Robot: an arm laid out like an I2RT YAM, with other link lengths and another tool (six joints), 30 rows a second.
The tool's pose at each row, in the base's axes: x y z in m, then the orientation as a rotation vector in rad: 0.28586 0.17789 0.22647 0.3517 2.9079 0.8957; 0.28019 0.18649 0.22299 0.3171 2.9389 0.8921; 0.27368 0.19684 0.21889 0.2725 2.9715 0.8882; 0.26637 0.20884 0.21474 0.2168 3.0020 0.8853; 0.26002 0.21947 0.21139 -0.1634 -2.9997 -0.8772; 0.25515 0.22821 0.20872 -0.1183 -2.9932 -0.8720; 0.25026 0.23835 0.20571 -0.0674 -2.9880 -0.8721; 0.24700 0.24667 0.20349 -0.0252 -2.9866 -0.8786; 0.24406 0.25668 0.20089 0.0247 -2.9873 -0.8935; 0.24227 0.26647 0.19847 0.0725 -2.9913 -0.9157; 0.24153 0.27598 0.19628 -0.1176 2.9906 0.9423; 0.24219 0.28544 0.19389 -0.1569 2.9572 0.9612; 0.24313 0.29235 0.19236 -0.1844 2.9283 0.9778
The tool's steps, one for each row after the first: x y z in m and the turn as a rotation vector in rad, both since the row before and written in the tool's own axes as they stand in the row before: 0.00760 0.00384 0.00676 0.0100 0.0299 -0.0166; 0.00851 0.00496 0.00832 0.0103 0.0326 -0.0222; 0.00920 0.00643 0.00941 0.0089 0.0329 -0.0288; 0.00759 0.00619 0.00828 0.0056 0.0248 -0.0280; 0.00558 0.00538 0.00687 0.0027 0.0172 -0.0248; 0.00542 0.00653 0.00798 -0.0004 0.0153 -0.0294; 0.00345 0.00565 0.00640 -0.0039 0.0078 -0.0260; 0.00293 0.00694 0.00767 -0.0086 0.0044 -0.0322; 0.00153 0.00687 0.00744 -0.0124 -0.0018 -0.0325; 0.00029 0.00668 0.00715 -0.0158 -0.0075 -0.0324; -0.00126 0.00631 0.00736 -0.0172 -0.0160 -0.0321; -0.00145 0.00456 0.00530 -0.0152 -0.0148 -0.0240
